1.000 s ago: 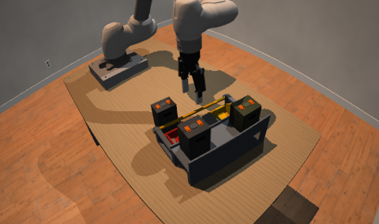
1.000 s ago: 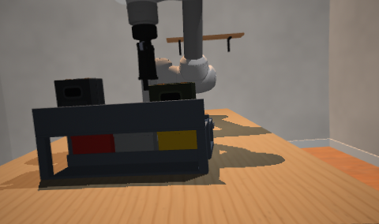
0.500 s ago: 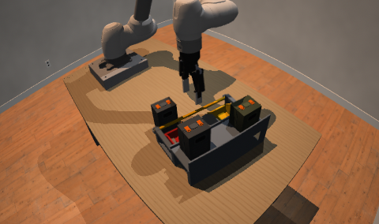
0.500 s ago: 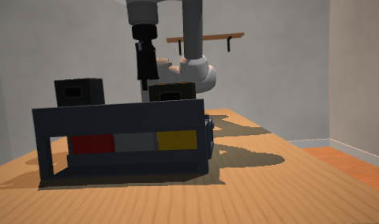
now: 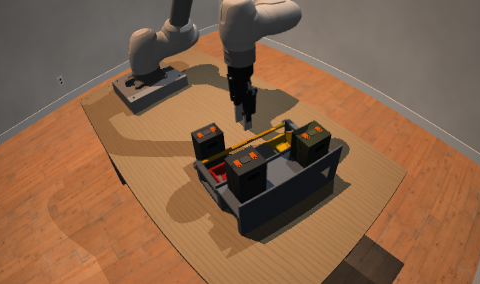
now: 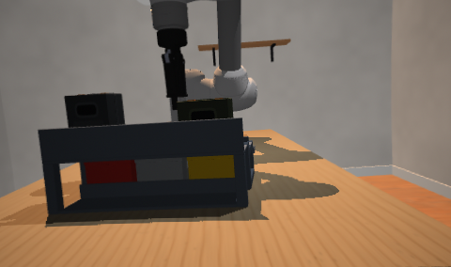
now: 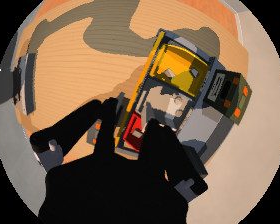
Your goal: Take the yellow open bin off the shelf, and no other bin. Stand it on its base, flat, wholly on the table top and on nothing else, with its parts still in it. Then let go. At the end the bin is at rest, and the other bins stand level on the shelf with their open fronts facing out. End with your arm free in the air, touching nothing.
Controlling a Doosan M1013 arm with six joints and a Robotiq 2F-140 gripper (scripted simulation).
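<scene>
Now: hand 11 cm above the thin yellow bar. From my hand the other things lie so: yellow open bin (13 cm below, 11 cm to the left, 11 cm ahead); then red bin (13 cm below, 12 cm to the right, 10 cm ahead); then grey bin (13 cm below, 11 cm ahead).
</scene>
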